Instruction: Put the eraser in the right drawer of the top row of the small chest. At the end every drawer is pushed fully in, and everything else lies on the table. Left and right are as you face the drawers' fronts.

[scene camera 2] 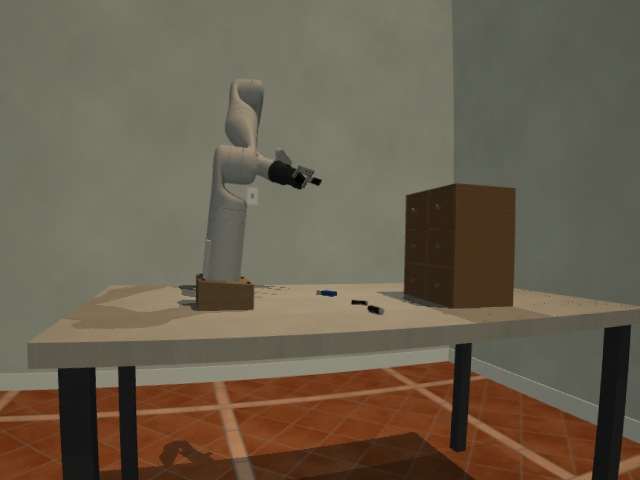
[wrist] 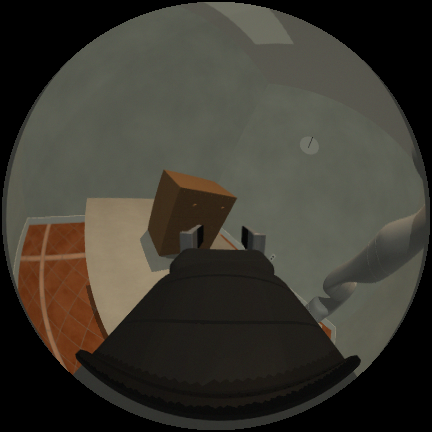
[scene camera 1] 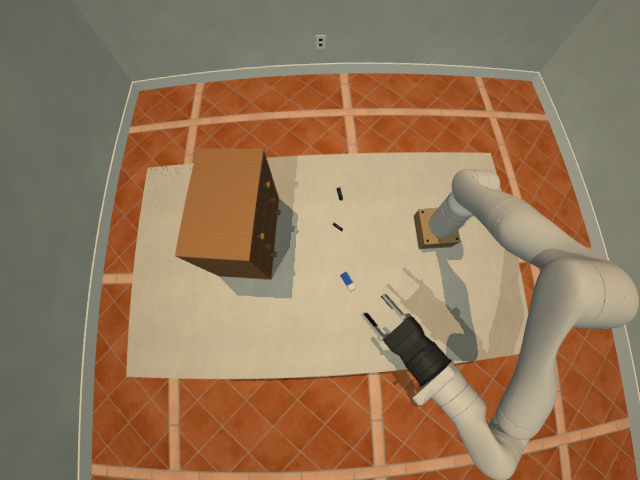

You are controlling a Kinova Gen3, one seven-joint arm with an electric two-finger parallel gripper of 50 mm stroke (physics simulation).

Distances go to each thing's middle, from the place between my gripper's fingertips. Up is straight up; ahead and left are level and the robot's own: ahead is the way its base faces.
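Scene:
My hand: 37 cm short of the small wooden chest (scene camera 1: 216,230), 26 cm left of it, 21 cm above it.

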